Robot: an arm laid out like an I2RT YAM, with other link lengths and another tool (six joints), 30 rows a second.
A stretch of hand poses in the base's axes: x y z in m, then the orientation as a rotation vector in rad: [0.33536 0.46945 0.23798 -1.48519 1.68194 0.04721]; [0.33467 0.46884 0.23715 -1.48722 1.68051 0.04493]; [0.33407 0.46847 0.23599 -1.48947 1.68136 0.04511]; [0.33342 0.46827 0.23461 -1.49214 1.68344 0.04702]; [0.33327 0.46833 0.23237 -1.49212 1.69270 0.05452]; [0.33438 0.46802 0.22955 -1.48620 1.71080 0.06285]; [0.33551 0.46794 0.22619 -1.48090 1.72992 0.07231]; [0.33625 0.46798 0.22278 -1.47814 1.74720 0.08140]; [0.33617 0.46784 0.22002 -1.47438 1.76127 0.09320]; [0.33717 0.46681 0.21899 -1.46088 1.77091 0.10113]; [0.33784 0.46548 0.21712 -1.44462 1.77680 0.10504]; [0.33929 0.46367 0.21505 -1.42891 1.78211 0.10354]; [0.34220 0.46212 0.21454 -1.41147 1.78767 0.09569]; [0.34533 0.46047 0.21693 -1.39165 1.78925 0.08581]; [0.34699 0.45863 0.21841 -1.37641 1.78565 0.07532]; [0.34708 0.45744 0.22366 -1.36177 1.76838 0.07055]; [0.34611 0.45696 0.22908 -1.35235 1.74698 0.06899]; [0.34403 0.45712 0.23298 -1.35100 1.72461 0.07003]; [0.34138 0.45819 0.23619 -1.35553 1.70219 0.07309]
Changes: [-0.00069 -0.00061 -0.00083 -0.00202 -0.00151 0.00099]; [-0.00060 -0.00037 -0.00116 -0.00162 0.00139 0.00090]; [-0.00065 -0.00020 -0.00138 -0.00138 0.00324 0.00115]; [-0.00015 0.00006 -0.00224 0.00084 0.01027 -0.00176]; [0.00111 -0.00031 -0.00282 0.00190 0.01517 -0.00884]; [0.00113 -0.00008 -0.00336 0.00166 0.01669 -0.00854]; [0.00074 0.00004 -0.00341 0.00045 0.01599 -0.00636]; [-0.00008 -0.00014 -0.00276 0.00357 0.01472 -0.00456]; [0.00100 -0.00103 -0.00103 0.00888 0.00676 -0.00942]; [0.00067 -0.00133 -0.00187 0.00968 0.00135 -0.01070]; [0.00145 -0.00181 -0.00207 0.00659 -0.00144 -0.01193]; [0.00291 -0.00155 -0.00051 0.00401 -0.00472 -0.01518]; [0.00313 -0.00165 0.00239 0.00563 -0.00925 -0.01561]; [0.00166 -0.00184 0.00148 0.00434 -0.01201 -0.01099]; [0.00009 -0.00119 0.00525 0.01182 -0.01952 -0.00291]; [-0.00097 -0.00048 0.00542 0.01188 -0.01968 0.00304]; [-0.00208 0.00016 0.00390 0.00876 -0.01692 0.00916]; [-0.00265 0.00107 0.00321 0.00626 -0.01433 0.01343]
